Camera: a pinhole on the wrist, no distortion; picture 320 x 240 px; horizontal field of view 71.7 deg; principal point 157.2 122.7 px. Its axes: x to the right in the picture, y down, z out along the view. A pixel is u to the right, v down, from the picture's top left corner.
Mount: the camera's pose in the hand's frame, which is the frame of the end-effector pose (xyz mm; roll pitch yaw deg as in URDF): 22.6 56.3 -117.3 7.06 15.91 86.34
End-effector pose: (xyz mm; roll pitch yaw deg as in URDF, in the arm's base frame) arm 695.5 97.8 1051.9 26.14 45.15 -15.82
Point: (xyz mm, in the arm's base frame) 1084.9 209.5 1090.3
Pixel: 274 37
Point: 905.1 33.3 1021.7
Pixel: 106 13
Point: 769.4 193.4 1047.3
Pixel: 219 132
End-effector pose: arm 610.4 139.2 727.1 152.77 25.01 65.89
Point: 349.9 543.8 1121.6
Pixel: behind the camera
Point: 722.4 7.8 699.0
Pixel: 142 228
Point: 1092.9 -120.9 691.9
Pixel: 281 182
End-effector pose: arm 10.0 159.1 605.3 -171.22 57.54 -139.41
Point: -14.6 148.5 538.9
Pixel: 13 56
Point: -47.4 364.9 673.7
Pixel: outside the picture
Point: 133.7 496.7 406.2
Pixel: 176 166
